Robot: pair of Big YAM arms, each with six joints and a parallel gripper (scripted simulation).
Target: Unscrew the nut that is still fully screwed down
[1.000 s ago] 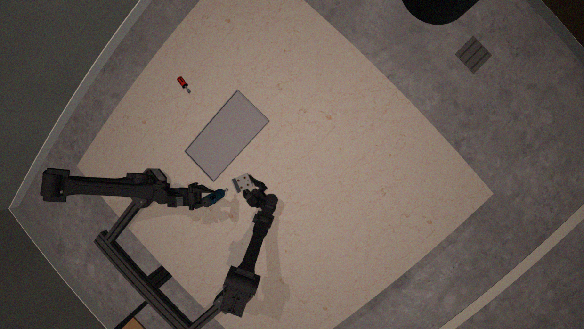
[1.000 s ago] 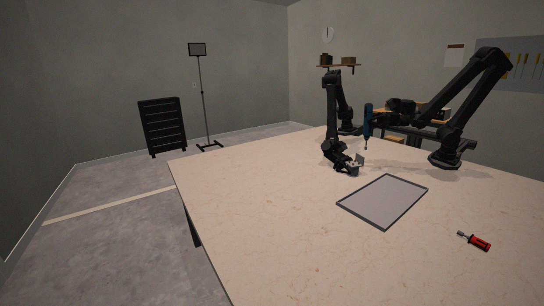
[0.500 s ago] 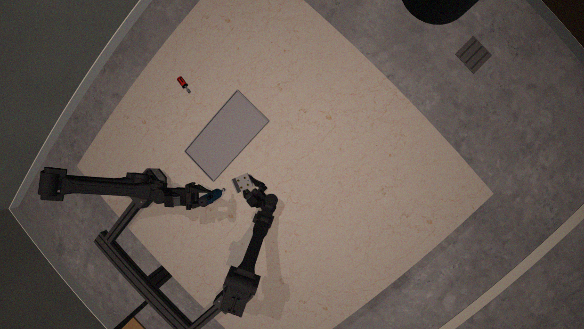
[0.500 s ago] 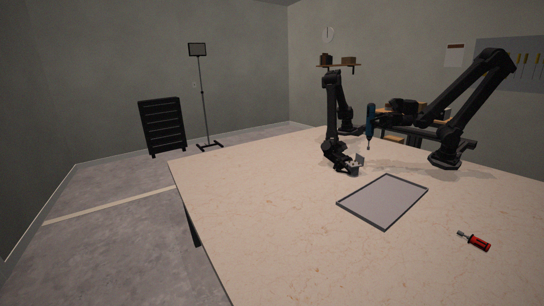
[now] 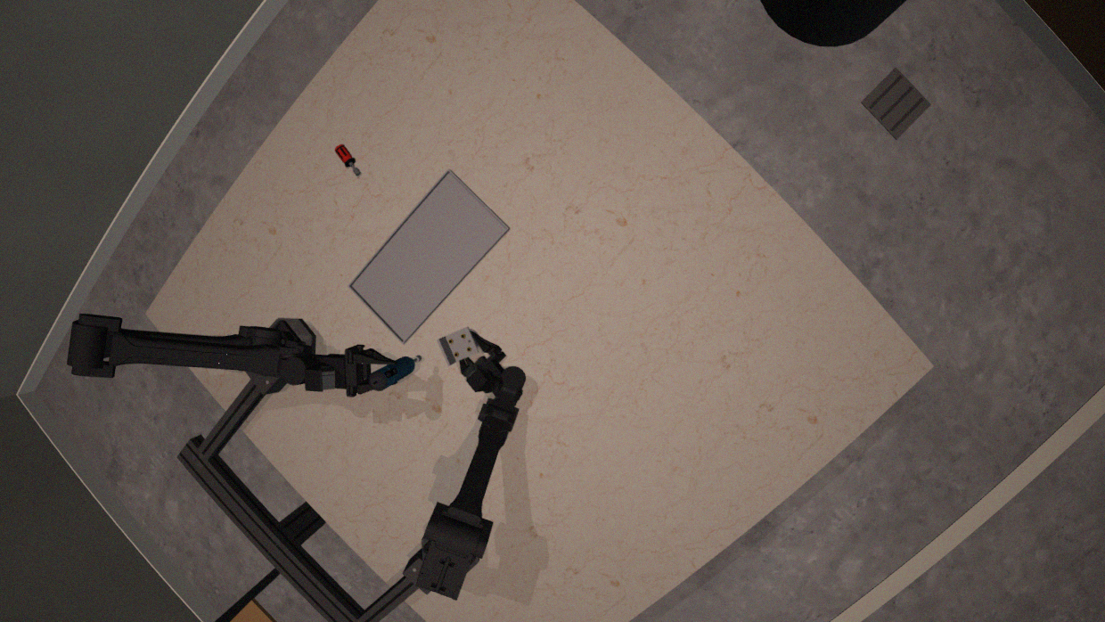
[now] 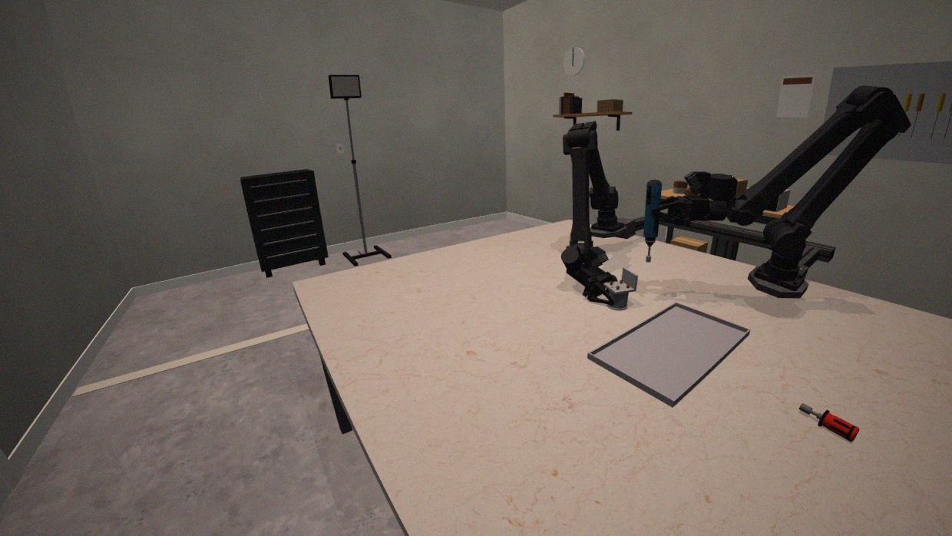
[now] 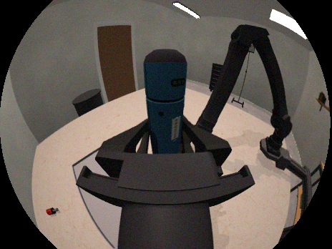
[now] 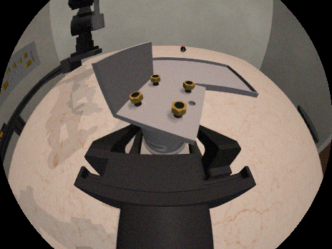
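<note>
Now: the joint module 1 cm above my right hand. From my right hand the other things lie so: flat grey tray (5 cm ahead, 24 cm to the left, 2 cm below); red-handled screwdriver (5 cm ahead, 58 cm to the left, 1 cm below); grey bracket (5 cm above).
</note>
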